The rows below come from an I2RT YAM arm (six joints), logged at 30 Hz.
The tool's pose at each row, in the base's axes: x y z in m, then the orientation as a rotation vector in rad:
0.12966, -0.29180, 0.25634, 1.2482, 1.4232, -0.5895
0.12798, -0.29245, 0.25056, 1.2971, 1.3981, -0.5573
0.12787, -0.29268, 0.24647, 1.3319, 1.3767, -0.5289
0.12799, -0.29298, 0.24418, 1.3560, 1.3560, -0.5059
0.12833, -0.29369, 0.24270, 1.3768, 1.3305, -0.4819
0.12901, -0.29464, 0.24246, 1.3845, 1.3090, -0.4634
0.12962, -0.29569, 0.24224, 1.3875, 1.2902, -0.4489
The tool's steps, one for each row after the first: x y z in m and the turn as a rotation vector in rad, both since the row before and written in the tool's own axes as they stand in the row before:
0.00482, -0.00334, 0.00150, 0.0130, 0.0146, 0.0501
0.00357, -0.00147, 0.00136, 0.0063, 0.0103, 0.0402
0.00193, -0.00078, 0.00101, 0.0023, 0.0044, 0.0328
0.00108, -0.00044, 0.00121, -0.0007, 0.0003, 0.0347
-0.00001, 0.00027, 0.00116, -0.0065, -0.0044, 0.0247
-0.00008, 0.00019, 0.00122, -0.0074, -0.0060, 0.0193

